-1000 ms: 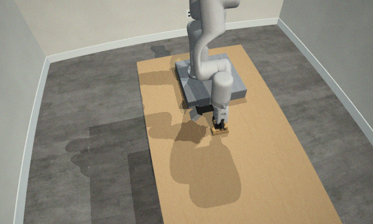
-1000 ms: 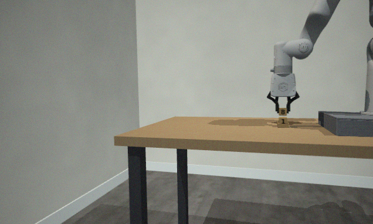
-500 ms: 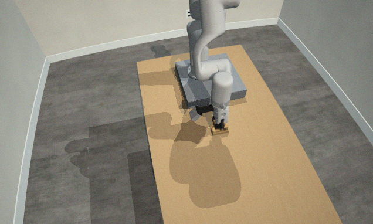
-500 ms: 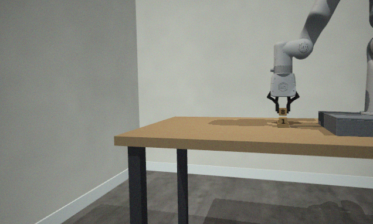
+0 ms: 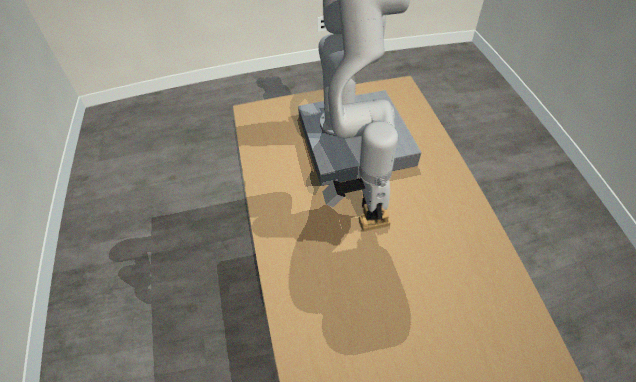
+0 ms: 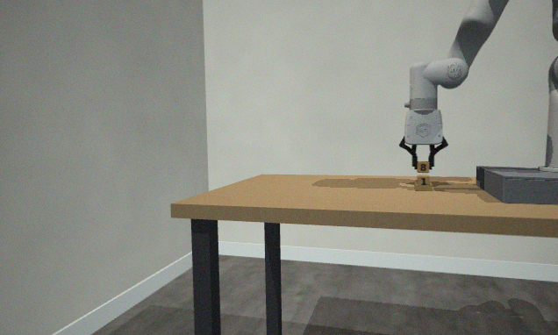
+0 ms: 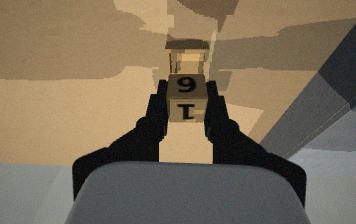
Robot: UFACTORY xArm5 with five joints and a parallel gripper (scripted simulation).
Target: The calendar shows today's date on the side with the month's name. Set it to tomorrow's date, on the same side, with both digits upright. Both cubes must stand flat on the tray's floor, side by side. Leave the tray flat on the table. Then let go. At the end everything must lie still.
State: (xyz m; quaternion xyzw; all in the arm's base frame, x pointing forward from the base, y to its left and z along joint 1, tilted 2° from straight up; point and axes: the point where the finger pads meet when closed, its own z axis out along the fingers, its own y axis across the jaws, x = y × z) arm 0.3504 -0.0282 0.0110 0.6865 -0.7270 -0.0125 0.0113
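The wooden cube lies 10 mm below my hand. From my hand the other things lie so: wooden tray (70 mm below, 20 mm to the left).
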